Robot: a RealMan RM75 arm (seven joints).
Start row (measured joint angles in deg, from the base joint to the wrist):
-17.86, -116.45, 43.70, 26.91, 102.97, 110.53, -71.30
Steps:
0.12, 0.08, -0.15, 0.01, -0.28, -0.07, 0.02
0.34, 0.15, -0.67, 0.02, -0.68, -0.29, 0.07
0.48, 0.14, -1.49, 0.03, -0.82, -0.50, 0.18
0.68, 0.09, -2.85, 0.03, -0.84, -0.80, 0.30
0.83, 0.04, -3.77, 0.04, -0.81, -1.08, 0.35
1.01, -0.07, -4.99, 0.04, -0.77, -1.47, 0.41
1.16, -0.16, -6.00, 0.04, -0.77, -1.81, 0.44
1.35, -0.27, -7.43, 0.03, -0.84, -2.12, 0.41
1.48, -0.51, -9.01, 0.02, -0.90, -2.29, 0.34
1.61, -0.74, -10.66, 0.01, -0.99, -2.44, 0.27
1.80, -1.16, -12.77, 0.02, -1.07, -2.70, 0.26
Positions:
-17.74, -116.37, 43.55, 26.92, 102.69, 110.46, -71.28
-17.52, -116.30, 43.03, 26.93, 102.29, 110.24, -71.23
-17.38, -116.31, 42.21, 26.94, 102.15, 110.03, -71.12
-17.18, -116.36, 40.85, 26.94, 102.13, 109.73, -71.00
-17.03, -116.41, 39.93, 26.95, 102.16, 109.45, -70.95
-16.85, -116.52, 38.71, 26.95, 102.20, 109.06, -70.89
-16.70, -116.61, 37.70, 26.95, 102.20, 108.72, -70.86
-16.51, -116.72, 36.27, 26.94, 102.13, 108.41, -70.89
-16.38, -116.96, 34.69, 26.93, 102.07, 108.24, -70.96
-16.25, -117.19, 33.04, 26.92, 101.98, 108.09, -71.03
-16.06, -117.61, 30.93, 26.93, 101.90, 107.83, -71.04

